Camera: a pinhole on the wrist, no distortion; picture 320 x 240 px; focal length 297.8 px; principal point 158.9 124.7 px. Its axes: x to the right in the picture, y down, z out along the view. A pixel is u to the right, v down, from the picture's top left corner.
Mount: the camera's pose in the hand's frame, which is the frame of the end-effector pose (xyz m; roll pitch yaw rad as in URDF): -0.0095 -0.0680 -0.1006 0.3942 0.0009 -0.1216
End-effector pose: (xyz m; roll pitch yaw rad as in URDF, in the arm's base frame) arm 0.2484 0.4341 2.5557 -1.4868 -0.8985 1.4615
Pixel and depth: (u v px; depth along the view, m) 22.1 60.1 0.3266
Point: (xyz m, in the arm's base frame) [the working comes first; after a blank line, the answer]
In the camera's frame: -0.1500 -0.0708 0.3266

0.0622 0.1418 2.5714
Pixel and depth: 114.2 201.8 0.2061
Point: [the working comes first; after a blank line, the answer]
In the camera's frame: -0.0309 0.0534 0.2061

0.1353 0.3382 2.5856
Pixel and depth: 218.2 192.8 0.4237
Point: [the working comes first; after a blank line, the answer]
In the camera's frame: 0.0844 0.0969 0.4237

-0.0744 0.3706 2.7180
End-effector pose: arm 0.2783 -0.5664 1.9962 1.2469 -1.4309 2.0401
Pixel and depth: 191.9 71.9 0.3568
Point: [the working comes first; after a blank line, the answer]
In the camera's frame: 0.0395 -0.0633 0.3568

0.4424 -0.2736 1.9763
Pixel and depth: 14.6 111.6 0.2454
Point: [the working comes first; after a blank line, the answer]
In the camera's frame: -0.1189 -0.0108 0.2454

0.3855 -0.4117 1.8422
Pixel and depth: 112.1 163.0 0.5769
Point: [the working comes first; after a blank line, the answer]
In the camera's frame: -0.0907 0.0742 0.5769

0.7114 -0.3079 1.8726
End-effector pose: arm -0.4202 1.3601 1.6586 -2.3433 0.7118 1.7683
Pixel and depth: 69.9 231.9 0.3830
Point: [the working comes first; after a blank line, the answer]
In the camera's frame: -0.1145 0.1379 0.3830

-0.6465 1.1111 1.6186
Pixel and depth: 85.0 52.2 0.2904
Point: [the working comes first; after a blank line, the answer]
In the camera's frame: -0.0721 -0.0707 0.2904

-0.6733 1.2772 1.7785
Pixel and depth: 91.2 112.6 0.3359
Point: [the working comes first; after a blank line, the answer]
In the camera's frame: -0.0764 -0.0136 0.3359

-0.6850 1.2283 1.7255
